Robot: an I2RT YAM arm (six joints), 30 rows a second.
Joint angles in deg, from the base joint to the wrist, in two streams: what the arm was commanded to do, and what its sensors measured. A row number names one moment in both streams.
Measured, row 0:
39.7, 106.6, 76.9, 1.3, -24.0, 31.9
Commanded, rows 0 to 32:
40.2, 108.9, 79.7, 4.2, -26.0, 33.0
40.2, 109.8, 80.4, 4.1, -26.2, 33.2
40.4, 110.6, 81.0, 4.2, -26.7, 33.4
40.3, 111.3, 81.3, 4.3, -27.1, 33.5
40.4, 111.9, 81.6, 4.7, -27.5, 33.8
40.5, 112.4, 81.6, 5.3, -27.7, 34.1
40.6, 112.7, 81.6, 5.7, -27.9, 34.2
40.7, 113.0, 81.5, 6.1, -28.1, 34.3
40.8, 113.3, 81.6, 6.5, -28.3, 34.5
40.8, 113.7, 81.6, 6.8, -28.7, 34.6
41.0, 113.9, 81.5, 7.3, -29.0, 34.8
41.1, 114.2, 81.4, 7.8, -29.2, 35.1
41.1, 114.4, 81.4, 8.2, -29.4, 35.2
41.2, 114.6, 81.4, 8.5, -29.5, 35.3
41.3, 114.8, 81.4, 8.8, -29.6, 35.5
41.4, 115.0, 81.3, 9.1, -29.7, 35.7
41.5, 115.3, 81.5, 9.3, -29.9, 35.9
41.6, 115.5, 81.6, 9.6, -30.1, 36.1
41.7, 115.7, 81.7, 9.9, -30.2, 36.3
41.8, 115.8, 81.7, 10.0, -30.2, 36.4
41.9, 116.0, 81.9, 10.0, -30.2, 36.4
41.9, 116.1, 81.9, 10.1, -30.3, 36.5
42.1, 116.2, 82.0, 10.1, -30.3, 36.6
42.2, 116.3, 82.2, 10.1, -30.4, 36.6
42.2, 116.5, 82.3, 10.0, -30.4, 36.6
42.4, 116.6, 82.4, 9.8, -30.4, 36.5
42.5, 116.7, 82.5, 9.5, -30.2, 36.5
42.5, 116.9, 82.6, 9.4, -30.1, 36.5
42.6, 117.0, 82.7, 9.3, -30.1, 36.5
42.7, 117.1, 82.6, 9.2, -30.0, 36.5
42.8, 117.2, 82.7, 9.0, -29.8, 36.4
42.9, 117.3, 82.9, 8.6, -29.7, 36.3
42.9, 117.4, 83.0, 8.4, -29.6, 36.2
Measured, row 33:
42.4, 116.2, 81.1, 8.8, -29.3, 36.0
